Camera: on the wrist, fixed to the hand. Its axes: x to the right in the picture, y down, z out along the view.
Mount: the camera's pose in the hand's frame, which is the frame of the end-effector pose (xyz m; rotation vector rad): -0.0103 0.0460 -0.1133 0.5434 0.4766 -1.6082
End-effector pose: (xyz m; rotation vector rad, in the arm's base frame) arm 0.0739 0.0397 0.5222 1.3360 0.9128 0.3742
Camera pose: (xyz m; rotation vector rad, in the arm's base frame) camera -0.0050 0.1189 0.5728 0.5724 2.2505 -0.8980
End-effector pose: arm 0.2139 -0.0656 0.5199 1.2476 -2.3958 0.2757
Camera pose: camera 0.2128 0.0094 0.6170 2.4759 -0.4418 0.5718
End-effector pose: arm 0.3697 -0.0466 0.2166 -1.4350 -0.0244 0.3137
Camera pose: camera 0.3738 -0.1540 0.1574 -0.5764 -0.6143 -1.2445
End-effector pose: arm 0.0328 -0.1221 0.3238 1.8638 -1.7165 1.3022
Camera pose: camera -0.0542 -0.0444 0.3620 1.9688 0.5474 1.1782
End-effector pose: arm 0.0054 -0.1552 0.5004 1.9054 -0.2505 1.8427
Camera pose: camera -0.1169 -0.1459 0.4980 1.0320 1.5645 1.0435
